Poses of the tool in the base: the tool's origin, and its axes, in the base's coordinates. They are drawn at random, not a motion.
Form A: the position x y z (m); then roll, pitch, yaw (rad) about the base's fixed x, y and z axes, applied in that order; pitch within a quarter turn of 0, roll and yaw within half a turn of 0.
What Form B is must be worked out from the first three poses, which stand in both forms.
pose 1, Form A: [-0.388 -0.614 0.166 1.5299 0.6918 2.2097]
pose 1, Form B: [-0.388 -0.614 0.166 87.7 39.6 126.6]
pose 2, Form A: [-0.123 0.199 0.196 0.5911 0.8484 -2.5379]
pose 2, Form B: [-0.123 0.199 0.196 33.9 48.6 -145.4]
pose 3, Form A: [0.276 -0.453 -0.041 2.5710 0.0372 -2.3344]
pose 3, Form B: [0.276 -0.453 -0.041 147.3 2.1 -133.8]
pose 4, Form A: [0.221 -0.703 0.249 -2.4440 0.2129 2.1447]
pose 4, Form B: [0.221 -0.703 0.249 -140.0 12.2 122.9]
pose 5, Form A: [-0.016 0.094 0.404 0.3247 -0.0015 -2.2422]
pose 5, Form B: [-0.016 0.094 0.404 18.6 -0.1 -128.5]
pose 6, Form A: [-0.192 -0.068 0.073 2.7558 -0.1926 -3.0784]
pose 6, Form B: [-0.192 -0.068 0.073 157.9 -11.0 -176.4]
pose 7, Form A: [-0.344 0.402 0.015 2.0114 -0.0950 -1.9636]
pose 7, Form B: [-0.344 0.402 0.015 115.2 -5.4 -112.5]
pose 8, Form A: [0.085 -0.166 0.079 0.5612 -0.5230 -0.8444]
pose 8, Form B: [0.085 -0.166 0.079 32.2 -30.0 -48.4]
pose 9, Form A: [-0.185 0.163 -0.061 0.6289 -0.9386 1.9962]
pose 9, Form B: [-0.185 0.163 -0.061 36.0 -53.8 114.4]
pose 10, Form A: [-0.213 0.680 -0.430 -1.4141 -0.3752 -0.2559]
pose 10, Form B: [-0.213 0.680 -0.430 -81.0 -21.5 -14.7]
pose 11, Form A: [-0.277 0.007 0.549 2.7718 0.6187 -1.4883]
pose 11, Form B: [-0.277 0.007 0.549 158.8 35.4 -85.3]
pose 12, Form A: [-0.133 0.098 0.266 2.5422 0.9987 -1.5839]
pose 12, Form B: [-0.133 0.098 0.266 145.7 57.2 -90.8]
